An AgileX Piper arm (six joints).
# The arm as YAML. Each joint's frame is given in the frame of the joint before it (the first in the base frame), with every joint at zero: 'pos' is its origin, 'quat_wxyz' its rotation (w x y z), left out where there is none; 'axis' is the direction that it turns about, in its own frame. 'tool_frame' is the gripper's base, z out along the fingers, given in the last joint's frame.
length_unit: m
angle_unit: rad
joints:
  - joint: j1
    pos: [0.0, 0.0, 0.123]
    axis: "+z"
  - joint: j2
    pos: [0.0, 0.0, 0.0]
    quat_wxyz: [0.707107, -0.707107, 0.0, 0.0]
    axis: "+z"
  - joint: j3
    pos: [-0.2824, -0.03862, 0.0]
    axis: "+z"
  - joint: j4
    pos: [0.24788, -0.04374, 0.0]
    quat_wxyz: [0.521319, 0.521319, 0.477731, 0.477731]
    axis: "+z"
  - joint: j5
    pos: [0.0, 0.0, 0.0]
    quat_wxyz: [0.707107, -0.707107, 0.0, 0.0]
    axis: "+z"
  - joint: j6
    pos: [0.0, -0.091, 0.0]
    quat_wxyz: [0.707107, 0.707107, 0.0, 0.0]
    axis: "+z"
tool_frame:
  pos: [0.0, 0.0, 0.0]
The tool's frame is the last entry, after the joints.
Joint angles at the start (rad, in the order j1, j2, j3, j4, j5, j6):
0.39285 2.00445 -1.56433 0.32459 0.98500 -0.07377
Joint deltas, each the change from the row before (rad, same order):
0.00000 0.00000 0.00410 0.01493 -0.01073 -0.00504
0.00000 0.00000 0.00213 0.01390 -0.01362 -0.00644
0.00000 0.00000 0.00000 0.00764 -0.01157 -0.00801
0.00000 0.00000 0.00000 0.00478 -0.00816 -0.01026
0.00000 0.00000 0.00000 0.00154 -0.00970 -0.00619
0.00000 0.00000 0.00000 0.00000 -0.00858 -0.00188
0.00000 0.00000 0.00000 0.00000 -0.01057 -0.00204
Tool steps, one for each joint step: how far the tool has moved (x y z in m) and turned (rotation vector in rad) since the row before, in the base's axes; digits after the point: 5 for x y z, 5 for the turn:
0.00007 0.00099 -0.00054 0.01348 -0.00243 -0.00378
0.00063 0.00106 0.00003 0.01376 -0.00781 -0.00325
0.00087 0.00071 0.00042 0.00831 -0.01077 0.00089
0.00063 0.00045 0.00029 0.00457 -0.00956 0.00499
0.00082 0.00025 0.00025 0.00269 -0.01062 0.00185
0.00075 0.00013 0.00019 0.00175 -0.00853 -0.00117
0.00092 0.00015 0.00024 0.00218 -0.01040 -0.00170

